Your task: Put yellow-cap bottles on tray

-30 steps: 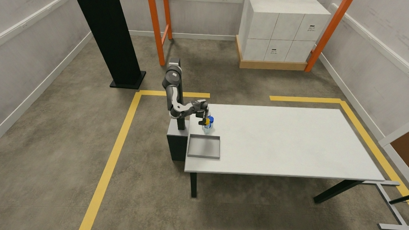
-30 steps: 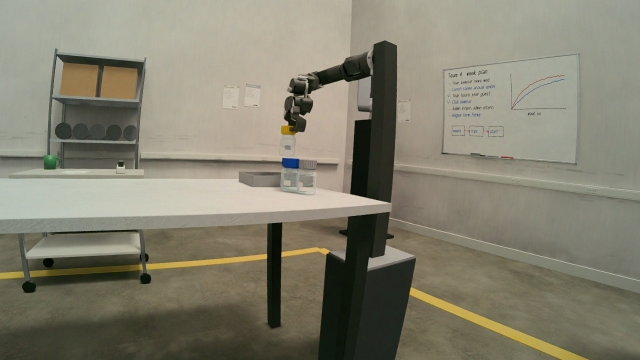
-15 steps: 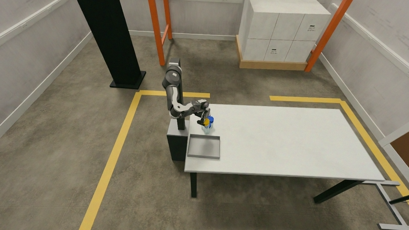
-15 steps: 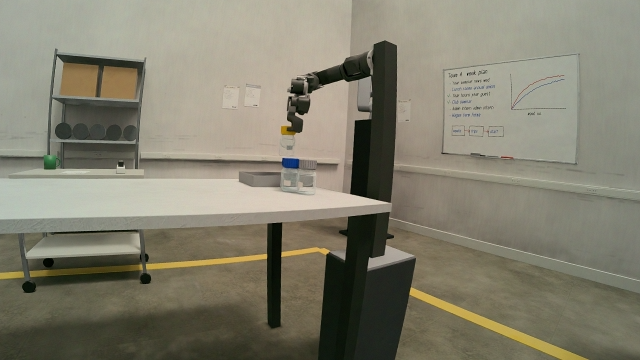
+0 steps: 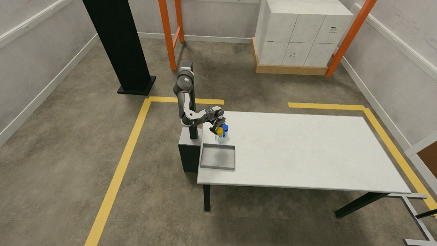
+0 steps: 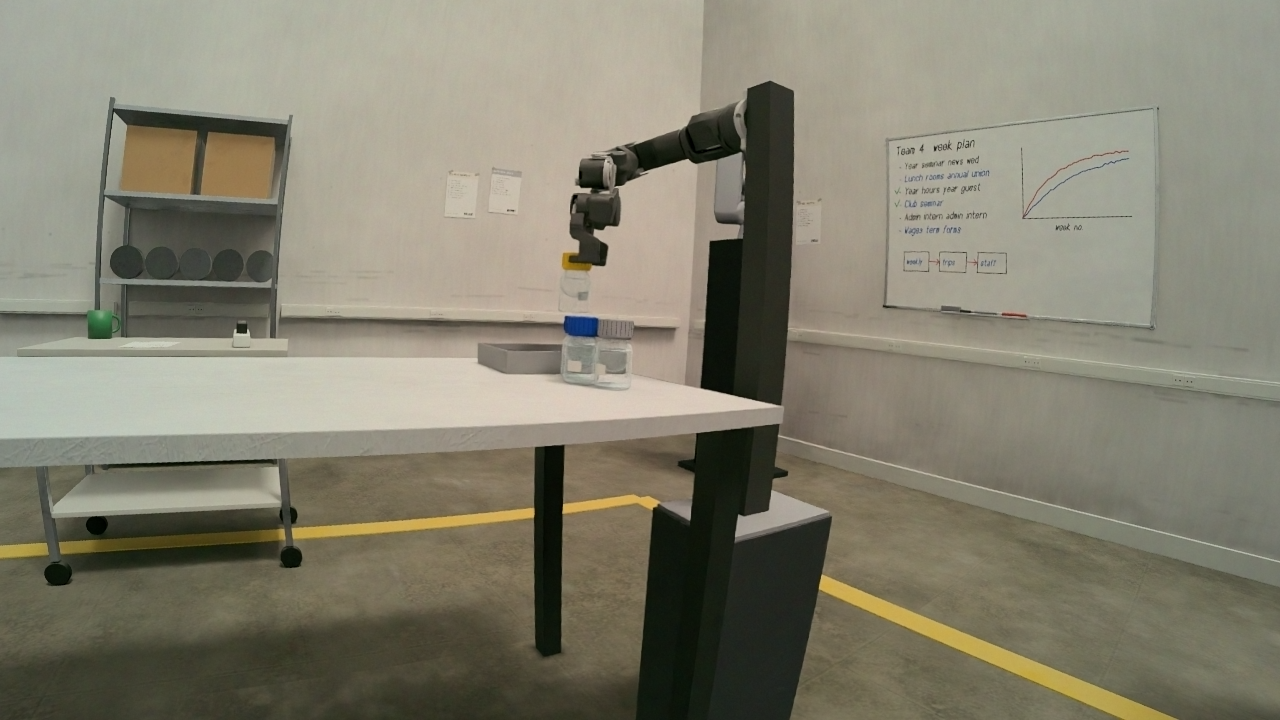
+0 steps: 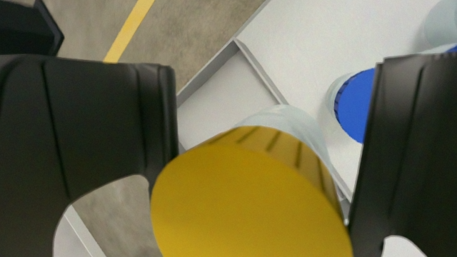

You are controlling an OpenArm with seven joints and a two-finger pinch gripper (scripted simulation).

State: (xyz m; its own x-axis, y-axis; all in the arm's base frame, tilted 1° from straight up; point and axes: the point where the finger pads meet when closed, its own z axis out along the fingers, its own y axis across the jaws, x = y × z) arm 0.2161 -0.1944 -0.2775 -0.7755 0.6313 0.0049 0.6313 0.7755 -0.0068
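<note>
Now: the grey tray 2 cm ahead of my hand, 10 cm to the right of it and 19 cm below it. Also, from my hand: grey-capped bottle: 3 cm ahead, 16 cm to the left, 16 cm below; yellow-capped bottle: 1 cm ahead, 1 cm to the right, 5 cm below.
</note>
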